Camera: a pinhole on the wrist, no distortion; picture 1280 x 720 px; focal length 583.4 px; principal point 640.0 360.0 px. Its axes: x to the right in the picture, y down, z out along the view. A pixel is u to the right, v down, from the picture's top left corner.
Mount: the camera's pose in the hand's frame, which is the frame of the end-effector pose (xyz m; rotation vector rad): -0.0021 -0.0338 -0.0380 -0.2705 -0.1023 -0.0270
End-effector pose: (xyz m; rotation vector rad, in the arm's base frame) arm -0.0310 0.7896 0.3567 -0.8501 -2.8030 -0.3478
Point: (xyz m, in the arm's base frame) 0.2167 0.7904 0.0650
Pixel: 220 418
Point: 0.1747 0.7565 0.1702
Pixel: 89 441
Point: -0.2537 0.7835 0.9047
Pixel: behind the camera
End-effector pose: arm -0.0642 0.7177 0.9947 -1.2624 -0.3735 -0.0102
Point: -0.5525 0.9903 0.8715
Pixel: 130 364
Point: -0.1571 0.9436 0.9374
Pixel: 577 484
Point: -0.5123 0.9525 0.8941
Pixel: 115 349
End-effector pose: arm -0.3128 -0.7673 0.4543 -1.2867 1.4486 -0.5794
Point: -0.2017 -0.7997 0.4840
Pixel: outside the picture
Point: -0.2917 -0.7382 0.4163
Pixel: 643 636
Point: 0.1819 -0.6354 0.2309
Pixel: 740 272
